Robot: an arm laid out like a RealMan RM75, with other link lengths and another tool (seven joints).
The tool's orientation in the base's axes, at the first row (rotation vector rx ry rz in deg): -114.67, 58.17, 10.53
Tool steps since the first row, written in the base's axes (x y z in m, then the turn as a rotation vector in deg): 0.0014, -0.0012, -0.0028, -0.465, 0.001, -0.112; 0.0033, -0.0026, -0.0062, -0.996, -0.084, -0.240; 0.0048, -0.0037, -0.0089, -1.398, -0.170, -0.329; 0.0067, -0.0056, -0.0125, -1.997, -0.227, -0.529; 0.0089, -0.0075, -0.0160, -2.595, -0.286, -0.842; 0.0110, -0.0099, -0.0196, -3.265, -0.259, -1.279; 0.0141, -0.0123, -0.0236, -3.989, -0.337, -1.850
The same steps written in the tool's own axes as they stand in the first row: 0.0029, 0.0011, 0.0012, -0.254, 0.403, -0.038; 0.0066, 0.0023, 0.0026, -0.493, 0.890, -0.146; 0.0095, 0.0033, 0.0038, -0.665, 1.260, -0.249; 0.0136, 0.0048, 0.0051, -0.932, 1.832, -0.307; 0.0178, 0.0060, 0.0063, -1.144, 2.476, -0.296; 0.0223, 0.0074, 0.0072, -1.396, 3.223, -0.161; 0.0276, 0.0084, 0.0086, -1.559, 4.125, -0.035
